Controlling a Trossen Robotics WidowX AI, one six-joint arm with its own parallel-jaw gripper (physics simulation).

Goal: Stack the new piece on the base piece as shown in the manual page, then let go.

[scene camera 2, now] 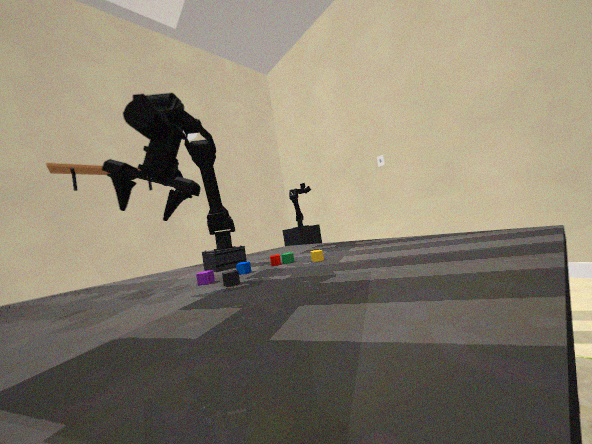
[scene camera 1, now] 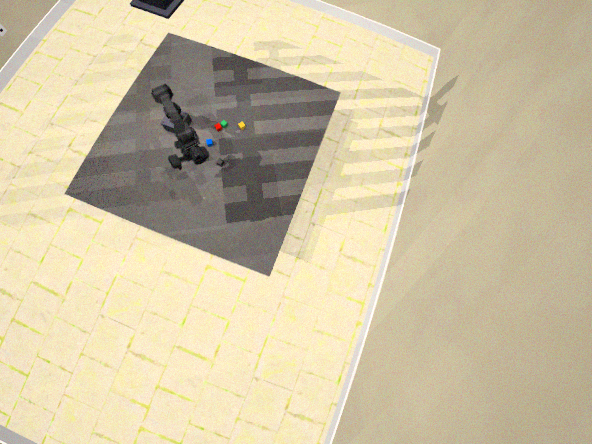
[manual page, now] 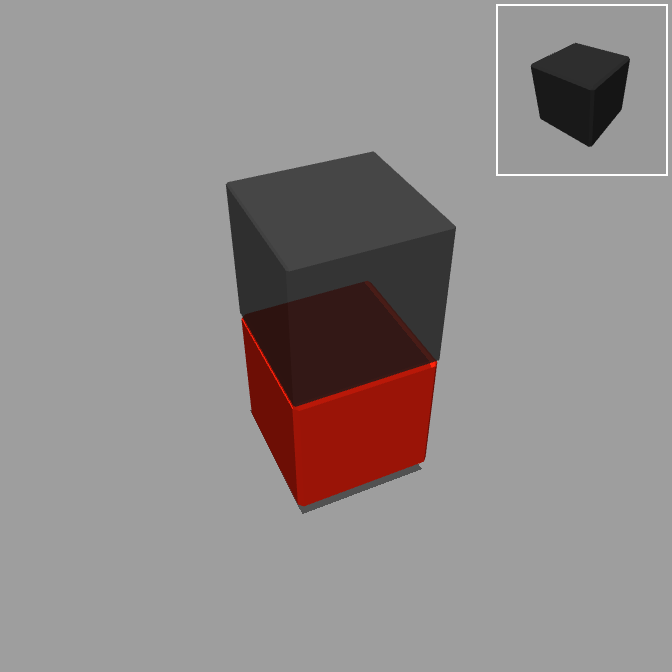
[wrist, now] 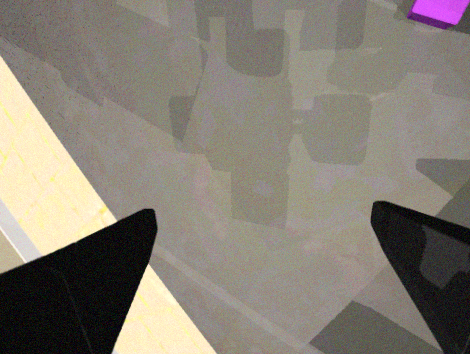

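Seen in the pictures: gripper, fingertip midpoint: point(scene camera 2: 143, 215) point(scene camera 1: 188, 166) point(wrist: 262, 215); arm's base, origin of the base link: point(scene camera 2: 224, 248).
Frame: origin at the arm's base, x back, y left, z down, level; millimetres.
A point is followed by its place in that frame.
Observation:
Several small cubes rest singly on the dark table: red point(scene camera 1: 218, 126) @(x -227, y 79, z 43 mm) point(scene camera 2: 275, 260) @(x -235, y 72, z 58 mm), green point(scene camera 1: 224, 123) @(x -250, y 113, z 43 mm) point(scene camera 2: 287, 258) @(x -257, y 105, z 58 mm), yellow point(scene camera 1: 242, 125) @(x -355, y 147, z 43 mm) point(scene camera 2: 317, 256) @(x -360, y 142, z 59 mm), blue point(scene camera 1: 209, 142) @(x -229, y -40, z 43 mm) point(scene camera 2: 243, 268) @(x -240, y -43, z 57 mm), black point(scene camera 1: 221, 162) @(x -353, y -125, z 45 mm) point(scene camera 2: 231, 278) @(x -357, y -127, z 57 mm) and purple point(scene camera 2: 205, 277) @(x -250, y -154, z 55 mm) point(wrist: 440, 7) @(x -237, y -155, z 43 mm). Red and green are very close together; I cannot tell if they touch. Purple is hidden by the arm in scene camera 1 and partly cut off at the upper right of the wrist view. My gripper point(scene camera 2: 144, 214) @(x -272, y -271, z -112 mm) point(wrist: 262, 215) @(x -272, y -271, z -112 mm) is wide open and empty, pointing down high above the table. No cube lies between its fingertips.
The dark table point(scene camera 1: 240, 250) @(x -673, y -541, z 74 mm) point(scene camera 2: 425, 400) @(x -808, y -201, z 74 mm) has an edge that shows at the left of the wrist view, with pale floor point(wrist: 45, 175) beyond. A second small arm point(scene camera 2: 298, 207) on a dark block point(scene camera 2: 302, 235) stands behind. A brown shelf point(scene camera 2: 75, 168) is on the wall.

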